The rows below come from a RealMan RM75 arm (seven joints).
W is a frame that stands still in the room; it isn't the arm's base.
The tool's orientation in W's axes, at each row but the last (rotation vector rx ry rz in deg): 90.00 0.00 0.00; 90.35 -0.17 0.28; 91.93 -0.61 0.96; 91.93 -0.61 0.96; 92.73 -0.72 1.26; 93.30 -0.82 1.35; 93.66 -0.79 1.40; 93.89 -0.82 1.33; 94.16 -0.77 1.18; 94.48 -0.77 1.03; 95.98 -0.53 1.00
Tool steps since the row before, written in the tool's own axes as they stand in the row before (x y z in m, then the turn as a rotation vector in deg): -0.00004 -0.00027 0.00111 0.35 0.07 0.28; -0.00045 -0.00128 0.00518 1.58 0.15 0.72; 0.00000 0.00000 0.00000 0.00 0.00 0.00; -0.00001 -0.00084 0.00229 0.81 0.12 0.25; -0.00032 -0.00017 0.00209 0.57 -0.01 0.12; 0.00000 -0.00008 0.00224 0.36 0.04 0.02; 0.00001 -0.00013 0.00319 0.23 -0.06 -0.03; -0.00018 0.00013 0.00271 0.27 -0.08 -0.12; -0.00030 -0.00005 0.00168 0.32 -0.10 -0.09; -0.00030 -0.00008 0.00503 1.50 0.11 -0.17; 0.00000 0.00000 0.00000 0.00 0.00 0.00
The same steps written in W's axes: -0.00004 -0.00111 -0.00027 0.35 -0.28 0.07; -0.00044 -0.00517 -0.00131 1.58 -0.72 0.15; 0.00000 0.00000 0.00000 0.00 0.00 0.00; 0.00001 -0.00226 -0.00092 0.81 -0.25 0.13; -0.00030 -0.00208 -0.00028 0.57 -0.12 0.00; 0.00002 -0.00223 -0.00021 0.36 -0.02 0.05; 0.00004 -0.00318 -0.00033 0.23 0.04 -0.05; -0.00017 -0.00271 -0.00006 0.27 0.13 -0.07; -0.00029 -0.00167 -0.00018 0.32 0.10 -0.09; -0.00028 -0.00501 -0.00048 1.50 0.16 0.15; 0.00000 0.00000 0.00000 0.00 0.00 0.00
